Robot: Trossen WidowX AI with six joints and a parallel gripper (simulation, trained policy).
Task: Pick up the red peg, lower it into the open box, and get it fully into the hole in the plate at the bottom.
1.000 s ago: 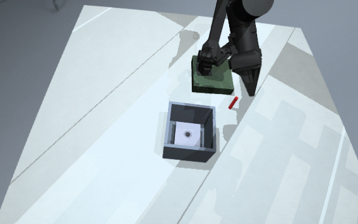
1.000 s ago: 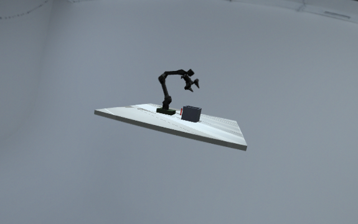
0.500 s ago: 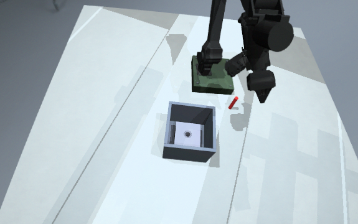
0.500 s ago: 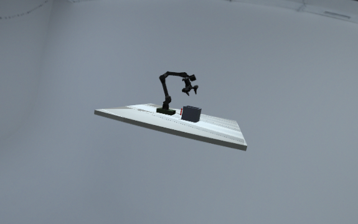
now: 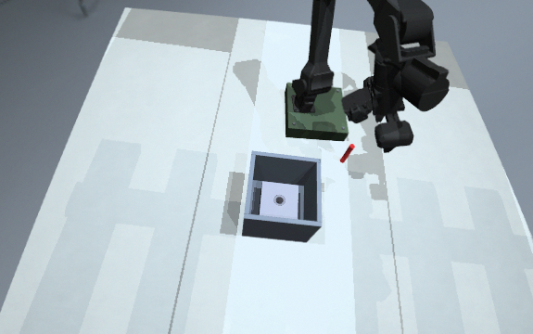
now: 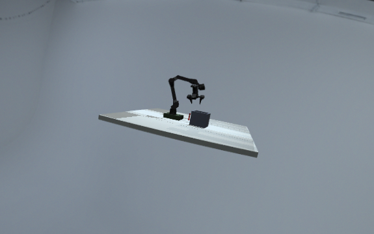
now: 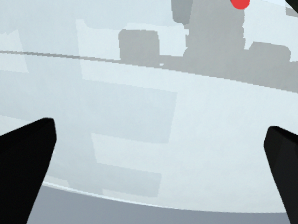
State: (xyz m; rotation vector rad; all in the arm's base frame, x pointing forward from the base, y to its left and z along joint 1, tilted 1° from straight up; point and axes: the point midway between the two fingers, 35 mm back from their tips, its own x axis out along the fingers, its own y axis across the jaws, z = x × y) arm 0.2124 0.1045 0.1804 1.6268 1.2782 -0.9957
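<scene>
Now: gripper tip 15 cm above the red peg, 5 cm past it and 2 cm to the left of it. From my gripper tip the other things lie so: plate 22 cm to the right, 15 cm below, 9 cm ahead.
</scene>
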